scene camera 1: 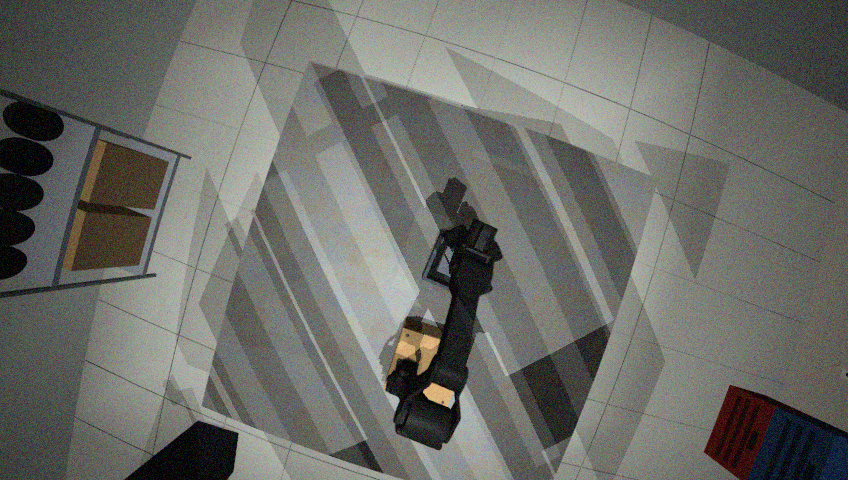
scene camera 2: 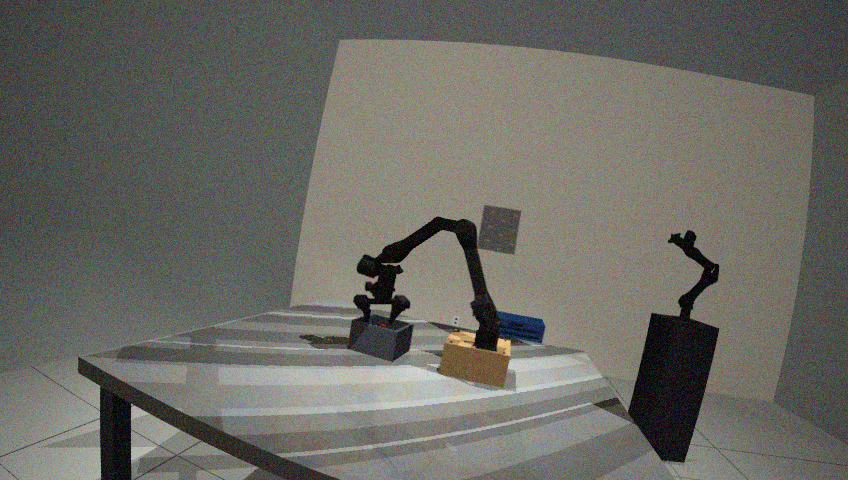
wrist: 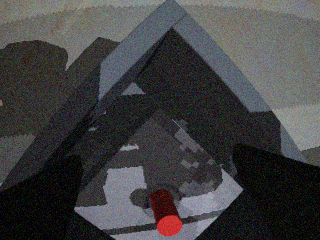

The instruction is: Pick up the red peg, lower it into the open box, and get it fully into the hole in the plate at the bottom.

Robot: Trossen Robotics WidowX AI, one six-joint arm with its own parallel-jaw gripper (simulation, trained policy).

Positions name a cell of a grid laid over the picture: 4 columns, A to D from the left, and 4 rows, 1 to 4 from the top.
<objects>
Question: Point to a plate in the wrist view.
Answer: At B3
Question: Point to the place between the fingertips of the gripper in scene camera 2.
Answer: At B3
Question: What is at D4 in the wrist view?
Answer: The gripper.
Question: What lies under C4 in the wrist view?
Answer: A red peg.
</objects>
